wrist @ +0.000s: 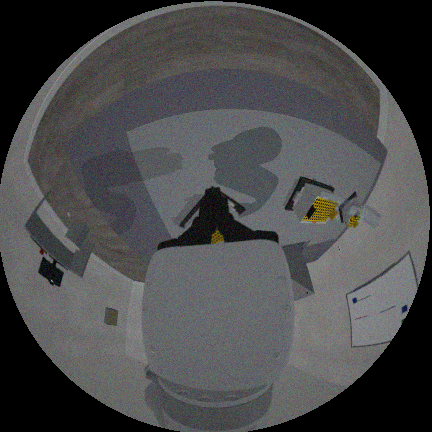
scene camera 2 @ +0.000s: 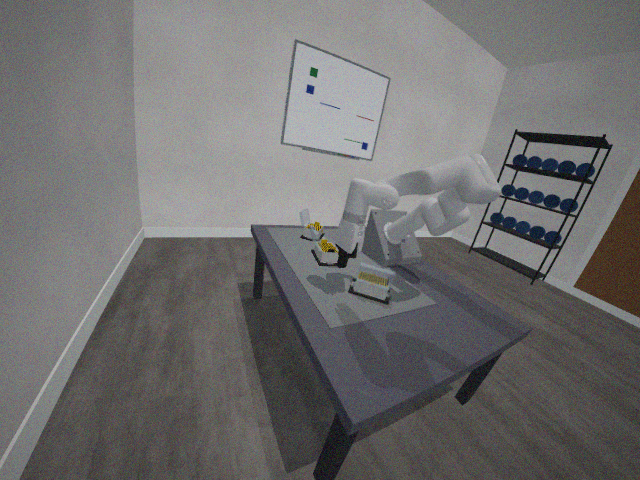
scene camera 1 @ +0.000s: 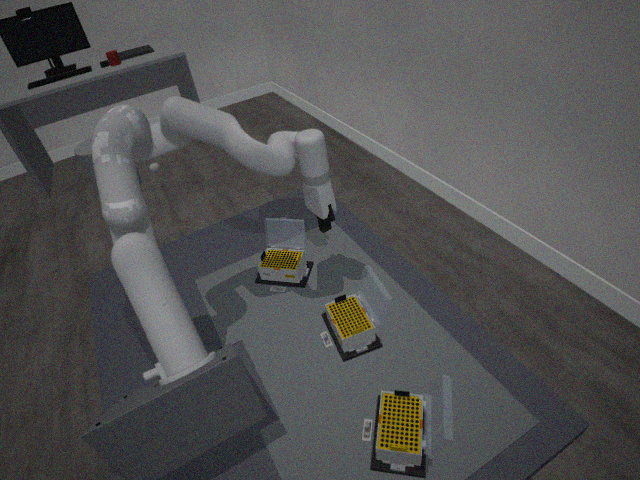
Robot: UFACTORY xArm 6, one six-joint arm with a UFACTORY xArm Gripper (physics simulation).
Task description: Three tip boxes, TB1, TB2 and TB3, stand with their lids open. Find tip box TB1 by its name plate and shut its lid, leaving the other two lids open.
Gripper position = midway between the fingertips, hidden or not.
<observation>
In view: my gripper [scene camera 1: 325, 229], a grey mat [scene camera 1: 322, 402], a tip box [scene camera 1: 284, 277] and a tip box [scene camera 1: 366, 341].
The grey mat shows as well in the wrist view [wrist: 255, 157] and in scene camera 2 [scene camera 2: 327, 286].
</observation>
